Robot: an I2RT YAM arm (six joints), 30 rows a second.
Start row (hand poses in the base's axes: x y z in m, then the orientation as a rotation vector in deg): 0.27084, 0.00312, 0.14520, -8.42, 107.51, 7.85
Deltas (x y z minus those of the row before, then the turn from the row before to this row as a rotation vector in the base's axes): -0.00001, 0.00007, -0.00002, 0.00, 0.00, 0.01; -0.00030, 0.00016, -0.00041, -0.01, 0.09, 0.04; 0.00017, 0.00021, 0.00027, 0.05, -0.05, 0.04; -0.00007, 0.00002, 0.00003, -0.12, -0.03, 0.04; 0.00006, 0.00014, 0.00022, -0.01, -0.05, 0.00; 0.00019, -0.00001, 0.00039, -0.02, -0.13, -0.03; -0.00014, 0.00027, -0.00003, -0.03, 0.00, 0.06; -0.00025, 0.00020, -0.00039, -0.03, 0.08, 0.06; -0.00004, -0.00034, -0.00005, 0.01, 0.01, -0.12; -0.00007, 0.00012, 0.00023, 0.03, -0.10, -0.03; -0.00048, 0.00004, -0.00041, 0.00, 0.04, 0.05; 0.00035, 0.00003, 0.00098, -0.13, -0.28, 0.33; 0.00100, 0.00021, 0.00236, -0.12, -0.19, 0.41; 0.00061, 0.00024, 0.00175, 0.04, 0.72, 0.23; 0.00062, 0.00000, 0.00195, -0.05, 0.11, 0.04; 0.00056, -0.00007, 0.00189, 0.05, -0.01, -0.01; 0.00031, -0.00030, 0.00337, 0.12, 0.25, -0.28; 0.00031, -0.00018, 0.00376, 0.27, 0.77, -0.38; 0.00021, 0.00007, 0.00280, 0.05, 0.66, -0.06; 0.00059, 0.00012, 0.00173, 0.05, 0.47, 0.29
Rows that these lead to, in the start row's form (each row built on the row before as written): 0.27083, 0.00319, 0.14518, -8.43, 107.51, 7.86; 0.27053, 0.00335, 0.14477, -8.47, 107.60, 7.89; 0.27070, 0.00356, 0.14504, -8.48, 107.54, 7.96; 0.27063, 0.00358, 0.14507, -8.60, 107.52, 7.87; 0.27069, 0.00372, 0.14529, -8.61, 107.47, 7.86; 0.27088, 0.00371, 0.14568, -8.60, 107.34, 7.81; 0.27074, 0.00398, 0.14565, -8.68, 107.34, 7.82; 0.27049, 0.00418, 0.14526, -8.75, 107.42, 7.84; 0.27045, 0.00384, 0.14521, -8.63, 107.44, 7.77; 0.27038, 0.00396, 0.14544, -8.59, 107.34, 7.77; 0.26990, 0.00400, 0.14503, -8.64, 107.38, 7.81; 0.27025, 0.00403, 0.14601, -9.05, 107.10, 7.89; 0.27125, 0.00424, 0.14837, -9.52, 106.90, 8.04; 0.27186, 0.00448, 0.15012, -9.68, 107.60, 8.31; 0.27248, 0.00448, 0.15207, -9.75, 107.71, 8.30; 0.27304, 0.00441, 0.15396, -9.71, 107.70, 8.34; 0.27335, 0.00411, 0.15733, -9.35, 107.95, 8.29; 0.27366, 0.00393, 0.16109, -8.77, 108.71, 8.37; 0.27387, 0.00400, 0.16389, -8.65, 109.37, 8.44; 0.27446, 0.00412, 0.16562, -8.87, 109.82, 8.73
